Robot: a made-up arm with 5 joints.
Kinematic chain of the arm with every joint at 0, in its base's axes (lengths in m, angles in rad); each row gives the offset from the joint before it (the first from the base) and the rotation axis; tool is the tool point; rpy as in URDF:
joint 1: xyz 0 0 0.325 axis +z
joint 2: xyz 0 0 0 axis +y
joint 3: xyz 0.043 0 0.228 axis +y
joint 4: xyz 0.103 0 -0.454 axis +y
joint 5: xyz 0.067 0 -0.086 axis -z
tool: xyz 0 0 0 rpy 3.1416 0 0
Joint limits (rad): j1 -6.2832..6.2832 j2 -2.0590..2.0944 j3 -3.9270..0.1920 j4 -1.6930..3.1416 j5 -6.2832..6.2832
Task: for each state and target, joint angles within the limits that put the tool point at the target. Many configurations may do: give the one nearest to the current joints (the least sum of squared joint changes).
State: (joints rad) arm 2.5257 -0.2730 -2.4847 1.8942 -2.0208
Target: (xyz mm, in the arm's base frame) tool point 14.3 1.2 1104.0
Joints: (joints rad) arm 3.2253 -0.3033 -2.7317 1.2144 -2.0208
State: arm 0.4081 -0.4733 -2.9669 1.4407 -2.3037
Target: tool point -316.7 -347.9 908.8
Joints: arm 0.8323 -0.6845 -3.1797 1.5492 -2.3037
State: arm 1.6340 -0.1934 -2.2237 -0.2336 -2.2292
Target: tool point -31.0 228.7 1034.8
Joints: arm 1.7055 -0.2898 -1.9863 -0.4276 -2.2292
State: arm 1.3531 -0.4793 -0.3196 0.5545 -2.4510
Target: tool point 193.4 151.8 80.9
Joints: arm 0.6655 -0.5725 0.0913 0.8472 -2.4510
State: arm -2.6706 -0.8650 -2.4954 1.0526 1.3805
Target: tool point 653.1 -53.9 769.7
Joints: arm -3.2239 -1.2227 -2.7495 1.0057 1.3805
